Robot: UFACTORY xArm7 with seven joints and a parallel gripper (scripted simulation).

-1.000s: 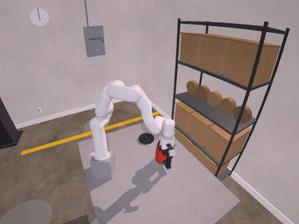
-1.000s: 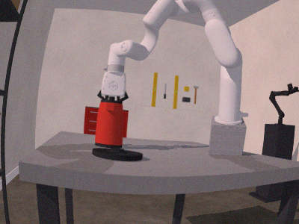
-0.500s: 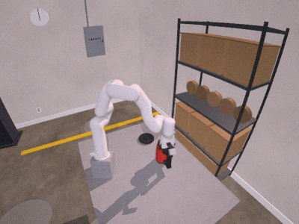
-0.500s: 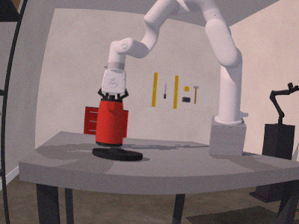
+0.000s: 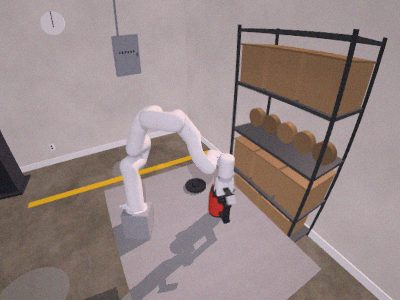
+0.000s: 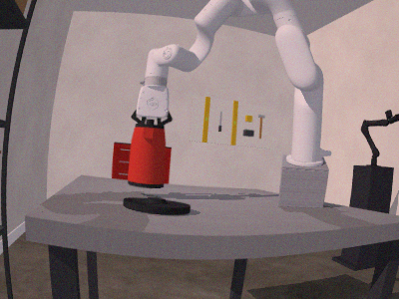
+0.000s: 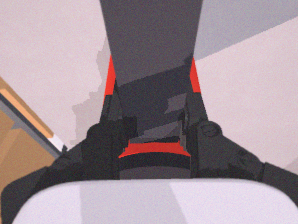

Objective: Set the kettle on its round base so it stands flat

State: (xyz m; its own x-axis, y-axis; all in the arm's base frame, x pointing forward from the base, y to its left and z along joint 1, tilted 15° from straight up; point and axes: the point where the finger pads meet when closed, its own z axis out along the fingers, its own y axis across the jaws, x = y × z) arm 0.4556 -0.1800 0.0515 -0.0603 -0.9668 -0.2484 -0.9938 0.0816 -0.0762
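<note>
Now: hand 30 mm to the right of the red kettle and 60 mm above it. Round my hand: black round base: 20 mm behind, 360 mm to the left, 170 mm below.
</note>
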